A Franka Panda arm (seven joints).
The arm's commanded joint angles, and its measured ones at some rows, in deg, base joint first. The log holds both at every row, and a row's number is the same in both.
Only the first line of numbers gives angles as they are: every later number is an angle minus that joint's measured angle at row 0.
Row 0, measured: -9.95, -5.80, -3.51, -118.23, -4.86, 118.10, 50.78
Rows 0 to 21, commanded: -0.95, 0.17, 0.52, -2.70, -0.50, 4.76, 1.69; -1.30, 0.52, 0.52, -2.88, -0.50, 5.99, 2.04; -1.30, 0.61, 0.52, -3.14, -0.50, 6.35, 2.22; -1.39, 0.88, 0.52, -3.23, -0.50, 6.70, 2.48; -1.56, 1.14, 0.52, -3.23, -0.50, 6.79, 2.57; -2.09, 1.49, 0.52, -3.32, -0.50, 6.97, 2.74; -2.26, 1.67, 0.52, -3.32, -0.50, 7.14, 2.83; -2.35, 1.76, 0.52, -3.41, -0.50, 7.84, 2.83; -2.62, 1.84, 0.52, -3.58, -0.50, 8.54, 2.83; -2.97, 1.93, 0.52, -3.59, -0.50, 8.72, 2.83; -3.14, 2.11, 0.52, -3.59, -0.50, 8.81, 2.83; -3.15, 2.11, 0.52, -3.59, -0.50, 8.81, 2.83; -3.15, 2.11, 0.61, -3.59, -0.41, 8.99, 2.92; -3.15, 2.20, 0.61, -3.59, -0.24, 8.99, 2.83; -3.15, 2.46, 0.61, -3.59, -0.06, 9.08, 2.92; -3.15, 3.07, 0.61, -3.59, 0.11, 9.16, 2.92; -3.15, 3.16, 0.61, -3.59, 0.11, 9.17, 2.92; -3.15, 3.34, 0.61, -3.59, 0.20, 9.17, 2.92; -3.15, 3.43, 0.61, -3.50, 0.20, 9.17, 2.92; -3.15, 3.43, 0.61, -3.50, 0.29, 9.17, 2.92; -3.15, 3.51, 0.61, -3.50, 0.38, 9.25, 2.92; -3.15, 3.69, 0.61, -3.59, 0.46, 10.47, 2.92
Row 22, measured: -2.68, 3.59, 0.05, -2.89, 0.08, 7.63, 1.80
